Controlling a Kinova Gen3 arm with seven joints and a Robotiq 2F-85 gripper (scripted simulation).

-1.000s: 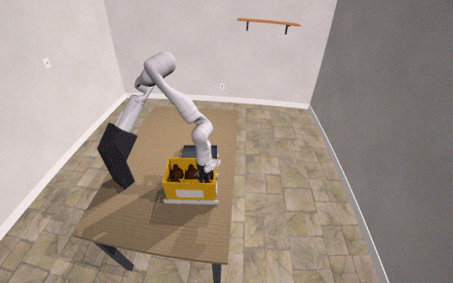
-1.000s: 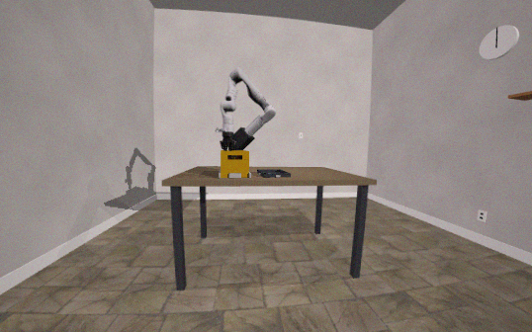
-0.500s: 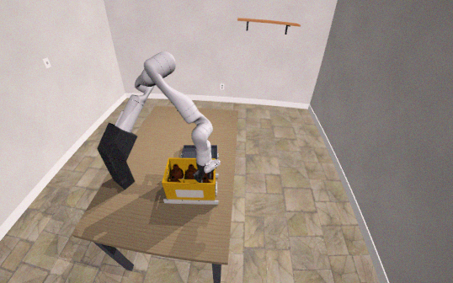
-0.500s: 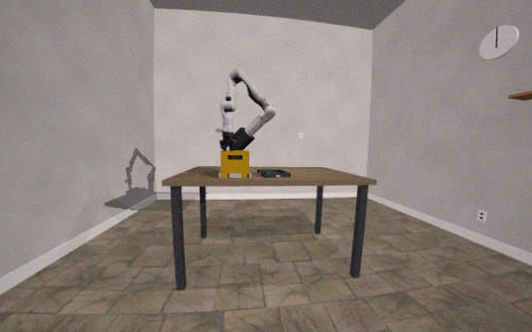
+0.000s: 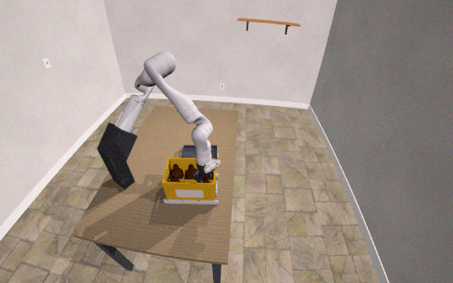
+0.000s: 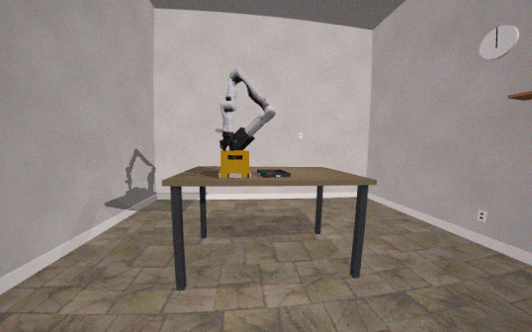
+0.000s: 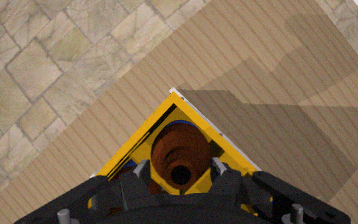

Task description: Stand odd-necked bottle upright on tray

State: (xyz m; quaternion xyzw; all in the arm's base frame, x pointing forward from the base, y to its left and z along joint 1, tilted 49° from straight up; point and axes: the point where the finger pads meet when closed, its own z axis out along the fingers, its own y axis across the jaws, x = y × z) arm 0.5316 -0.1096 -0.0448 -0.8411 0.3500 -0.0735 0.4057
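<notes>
Now: the yellow crate 90 mm behind my hand, 30 mm to the left of it and 70 mm below it. The rest, counted from my hand: dark grey tray 120 mm behind, 320 mm to the left, 140 mm below.
</notes>
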